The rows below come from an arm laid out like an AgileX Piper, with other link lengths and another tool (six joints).
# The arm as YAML. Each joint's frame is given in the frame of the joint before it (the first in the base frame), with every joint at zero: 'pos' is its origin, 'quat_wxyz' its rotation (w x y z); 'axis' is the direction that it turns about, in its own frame. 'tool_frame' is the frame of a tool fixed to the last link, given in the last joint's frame.
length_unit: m
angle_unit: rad
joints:
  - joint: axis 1
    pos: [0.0, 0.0, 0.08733]
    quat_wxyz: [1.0, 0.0, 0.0, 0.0]
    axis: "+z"
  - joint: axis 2
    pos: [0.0, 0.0, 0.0]
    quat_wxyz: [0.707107, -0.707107, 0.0, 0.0]
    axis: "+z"
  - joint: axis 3
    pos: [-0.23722, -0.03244, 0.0]
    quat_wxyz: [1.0, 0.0, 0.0, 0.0]
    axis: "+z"
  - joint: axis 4
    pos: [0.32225, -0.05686, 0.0]
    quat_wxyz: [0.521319, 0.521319, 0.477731, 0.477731]
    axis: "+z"
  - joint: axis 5
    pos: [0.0, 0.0, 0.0]
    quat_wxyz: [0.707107, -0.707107, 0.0, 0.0]
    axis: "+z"
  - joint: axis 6
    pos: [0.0, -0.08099, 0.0]
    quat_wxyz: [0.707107, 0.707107, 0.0, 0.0]
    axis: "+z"
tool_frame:
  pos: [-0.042, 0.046, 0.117]
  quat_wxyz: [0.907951, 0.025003, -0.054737, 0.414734]
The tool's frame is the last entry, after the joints.
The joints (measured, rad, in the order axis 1, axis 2, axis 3, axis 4, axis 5, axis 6), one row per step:
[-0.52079, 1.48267, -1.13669, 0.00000, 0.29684, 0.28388]
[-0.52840, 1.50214, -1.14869, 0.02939, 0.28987, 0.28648]
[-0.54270, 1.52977, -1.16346, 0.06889, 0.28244, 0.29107]
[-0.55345, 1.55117, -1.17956, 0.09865, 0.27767, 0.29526]
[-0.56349, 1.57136, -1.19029, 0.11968, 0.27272, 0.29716]
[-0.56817, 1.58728, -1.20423, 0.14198, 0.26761, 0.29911]
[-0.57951, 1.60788, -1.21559, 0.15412, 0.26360, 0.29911]
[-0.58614, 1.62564, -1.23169, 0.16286, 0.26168, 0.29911]
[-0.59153, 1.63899, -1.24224, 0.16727, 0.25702, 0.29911]
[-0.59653, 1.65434, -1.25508, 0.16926, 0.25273, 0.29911]
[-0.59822, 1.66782, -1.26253, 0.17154, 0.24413, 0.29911]
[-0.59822, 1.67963, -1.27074, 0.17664, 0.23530, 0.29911]
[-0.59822, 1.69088, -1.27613, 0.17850, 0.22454, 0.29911]
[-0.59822, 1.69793, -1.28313, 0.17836, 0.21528, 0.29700]
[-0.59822, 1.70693, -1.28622, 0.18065, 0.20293, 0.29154]
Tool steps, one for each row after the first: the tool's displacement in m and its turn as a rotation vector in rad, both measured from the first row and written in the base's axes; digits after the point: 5 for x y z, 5 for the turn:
[0.00208, -0.00587, -0.00178, 0.02671, -0.01487, -0.01671]
[0.00355, -0.01592, -0.00619, 0.06543, -0.03153, -0.04449]
[0.00498, -0.02398, -0.00753, 0.09311, -0.04776, -0.06604]
[0.00572, -0.03122, -0.01139, 0.11371, -0.05545, -0.08374]
[0.00773, -0.03593, -0.01126, 0.13159, -0.07020, -0.09623]
[0.00792, -0.04376, -0.01570, 0.14359, -0.07240, -0.11204]
[0.00947, -0.04936, -0.01669, 0.15027, -0.07744, -0.12148]
[0.01039, -0.05386, -0.01774, 0.15252, -0.08156, -0.12874]
[0.01178, -0.05841, -0.01892, 0.15285, -0.08437, -0.13486]
[0.01350, -0.06113, -0.02103, 0.15294, -0.08764, -0.13841]
[0.01564, -0.06304, -0.02170, 0.15402, -0.09447, -0.14099]
[0.01746, -0.06478, -0.02326, 0.15253, -0.09932, -0.14294]
[0.01909, -0.06614, -0.02196, 0.14579, -0.10600, -0.14253]
[0.02060, -0.06738, -0.02322, 0.13975, -0.10993, -0.14197]

